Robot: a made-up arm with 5 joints. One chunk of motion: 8 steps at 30 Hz.
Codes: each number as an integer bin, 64 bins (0 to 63) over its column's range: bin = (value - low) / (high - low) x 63, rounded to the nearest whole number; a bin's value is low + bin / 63 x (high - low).
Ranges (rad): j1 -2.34..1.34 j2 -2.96..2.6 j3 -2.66..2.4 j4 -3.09..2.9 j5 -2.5..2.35
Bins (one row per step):
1: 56 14 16 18 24
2: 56 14 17 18 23
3: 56 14 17 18 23
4: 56 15 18 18 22
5: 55 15 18 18 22
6: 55 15 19 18 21
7: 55 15 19 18 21
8: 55 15 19 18 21
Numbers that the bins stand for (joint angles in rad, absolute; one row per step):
1: 0.9311 -1.7244 -1.3749 -1.3786 -0.6524
2: 0.9311 -1.7244 -1.2946 -1.3786 -0.7294
3: 0.9311 -1.7244 -1.2946 -1.3786 -0.7294
4: 0.9311 -1.6362 -1.2143 -1.3786 -0.8063
5: 0.8727 -1.6362 -1.2143 -1.3786 -0.8063
6: 0.8727 -1.6362 -1.1340 -1.3786 -0.8833
7: 0.8727 -1.6362 -1.1340 -1.3786 -0.8833
8: 0.8727 -1.6362 -1.1340 -1.3786 -0.8833

